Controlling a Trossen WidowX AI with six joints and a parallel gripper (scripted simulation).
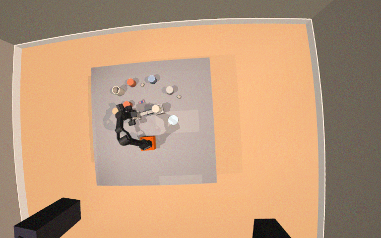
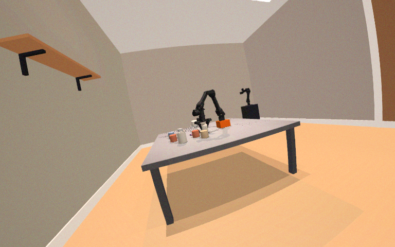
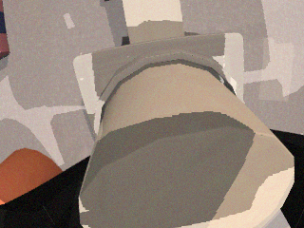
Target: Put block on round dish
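Right now my gripper tip is 10 mm above the pale grey block. Also, from my gripper tip: blue eraser 150 mm ahead, 60 mm to the right, 40 mm below; balance beam 40 mm ahead, 130 mm to the right, 10 mm below; tan cup 30 mm ahead, 200 mm to the left, 10 mm below.
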